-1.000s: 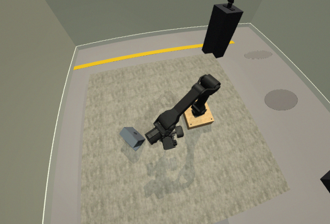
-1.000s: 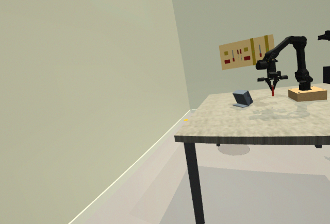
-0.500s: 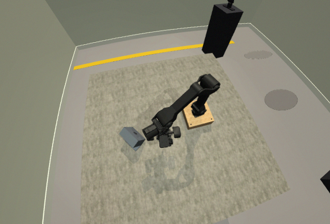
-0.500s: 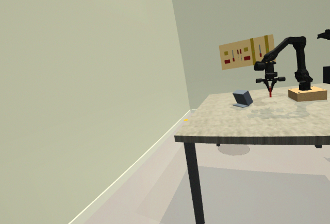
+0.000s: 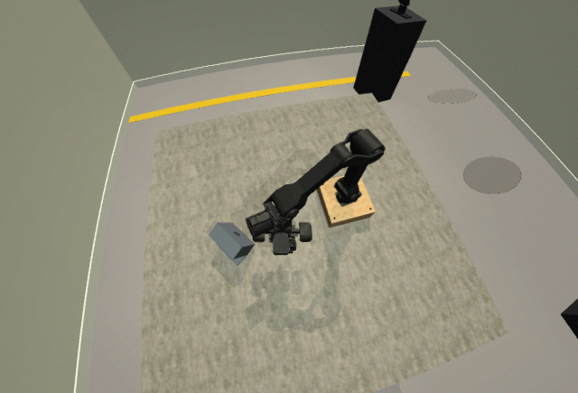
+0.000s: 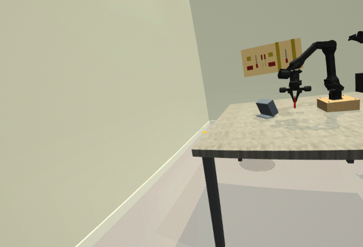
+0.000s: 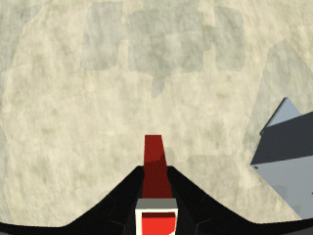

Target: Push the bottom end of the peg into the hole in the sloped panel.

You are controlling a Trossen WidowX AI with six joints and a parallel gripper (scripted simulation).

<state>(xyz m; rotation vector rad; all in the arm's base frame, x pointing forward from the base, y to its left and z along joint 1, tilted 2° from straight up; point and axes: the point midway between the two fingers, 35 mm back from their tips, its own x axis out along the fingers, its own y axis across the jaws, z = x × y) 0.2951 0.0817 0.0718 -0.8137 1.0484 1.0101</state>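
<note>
Right now my gripper tip is 17 cm short of the grey sloped panel, 9 cm to the left of it and 3 cm above it. From my gripper tip the other things lie so: red peg (2 cm above).
</note>
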